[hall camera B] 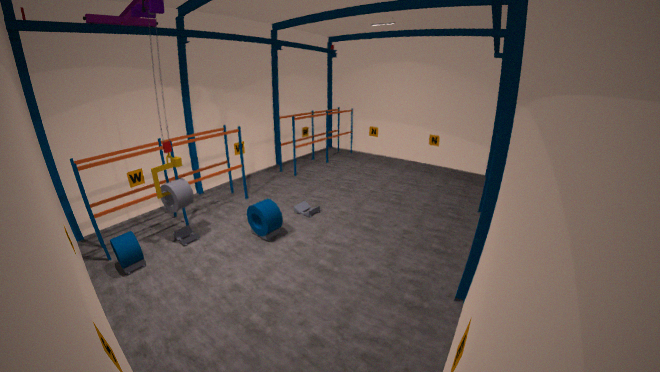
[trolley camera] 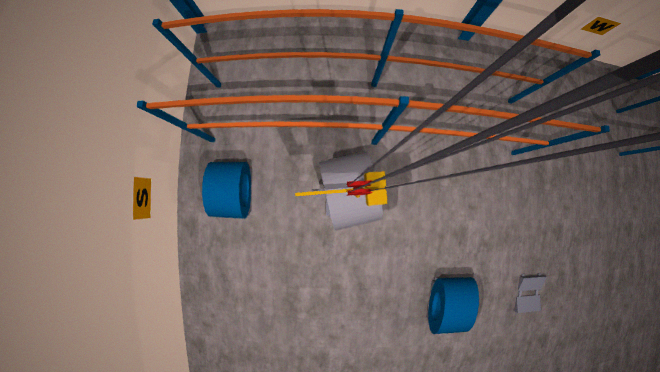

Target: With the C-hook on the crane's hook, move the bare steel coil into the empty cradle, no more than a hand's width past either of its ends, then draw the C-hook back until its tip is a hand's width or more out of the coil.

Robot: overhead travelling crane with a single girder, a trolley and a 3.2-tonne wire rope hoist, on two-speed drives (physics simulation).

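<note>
The bare steel coil (hall camera B: 183, 194) (trolley camera: 352, 212) hangs in the air on the yellow C-hook (hall camera B: 156, 181) (trolley camera: 320, 192), whose lower arm is in the bore. The C-hook's back stands out past one end of the coil; its tip is hidden. In the hall view a grey empty cradle (hall camera B: 186, 236) stands on the floor below the coil, with a gap between them. In the trolley view the coil hides that cradle, and its axis looks slightly turned against the blue coils. The red hook block (hall camera B: 167, 146) (trolley camera: 359, 188) is above the C-hook.
A blue coil (hall camera B: 128, 250) (trolley camera: 225, 190) stands near the south wall. Another blue coil (hall camera B: 266, 217) (trolley camera: 455, 305) stands in its cradle, with a bare grey cradle (hall camera B: 307, 209) (trolley camera: 530, 303) beyond it. An orange and blue rack (hall camera B: 77, 169) (trolley camera: 300, 100) runs close beside the hanging coil.
</note>
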